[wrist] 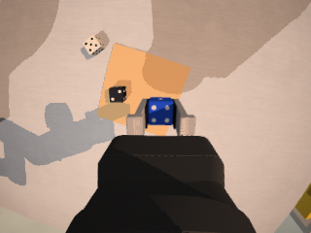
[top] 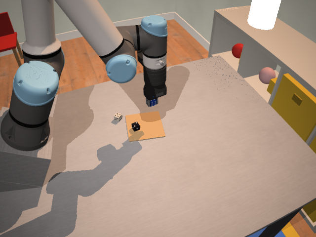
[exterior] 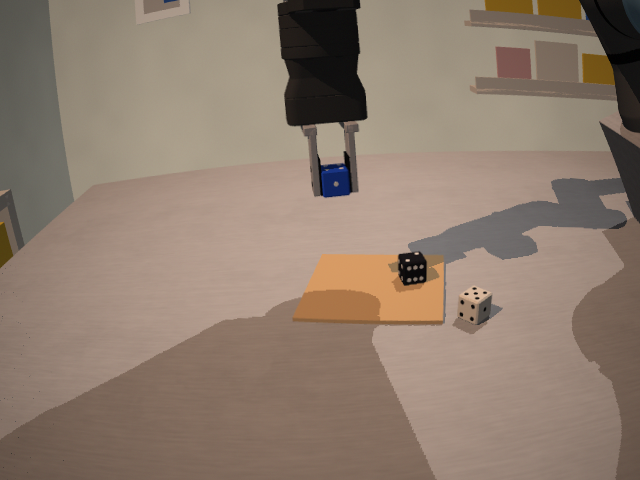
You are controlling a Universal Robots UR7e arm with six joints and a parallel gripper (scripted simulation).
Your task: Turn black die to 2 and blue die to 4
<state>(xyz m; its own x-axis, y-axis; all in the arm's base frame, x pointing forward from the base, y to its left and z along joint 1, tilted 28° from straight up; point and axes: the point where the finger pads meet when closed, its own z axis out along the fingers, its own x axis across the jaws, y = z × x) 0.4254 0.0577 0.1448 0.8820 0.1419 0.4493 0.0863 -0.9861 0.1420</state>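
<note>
Now: hand 3 cm past the orange mat and 12 cm above it. The rest, counted from my hand: white die: 12 cm behind, 7 cm to the left, 11 cm below; then black die: 7 cm behind, 1 cm to the right, 11 cm below; then blue die: 1 cm below.
</note>
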